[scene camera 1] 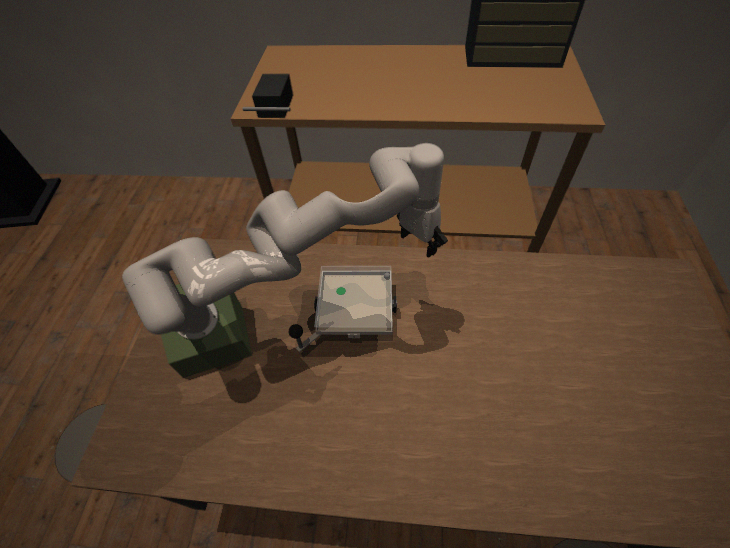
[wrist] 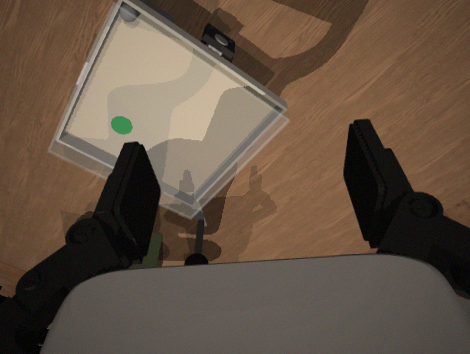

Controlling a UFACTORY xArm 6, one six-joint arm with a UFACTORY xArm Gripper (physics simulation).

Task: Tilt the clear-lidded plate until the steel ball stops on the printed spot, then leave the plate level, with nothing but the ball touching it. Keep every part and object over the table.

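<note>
The clear-lidded plate (scene camera 1: 365,318) (wrist: 150,55) is a square cream tray with pale walls, standing over the table on dark side mounts. The steel ball (scene camera 1: 386,275) (wrist: 129,13) lies in the plate's far right corner in the scene view. The green printed spot (scene camera 1: 340,290) (wrist: 121,125) is near the far left part, apart from the ball. A bent lever with a black knob (scene camera 1: 296,331) (wrist: 196,259) comes from the plate's near left corner. My gripper (scene camera 1: 436,243) (wrist: 247,156) is open and empty, above and to the right of the plate in the scene view, touching nothing.
The wooden table (scene camera 1: 530,383) (wrist: 320,210) carries the plate. My arm's green base block (scene camera 1: 206,353) (wrist: 154,251) stands left of the plate and knob. Behind, a second bench (scene camera 1: 412,88) holds a black box (scene camera 1: 273,91) with a grey rod, and a drawer unit (scene camera 1: 524,34).
</note>
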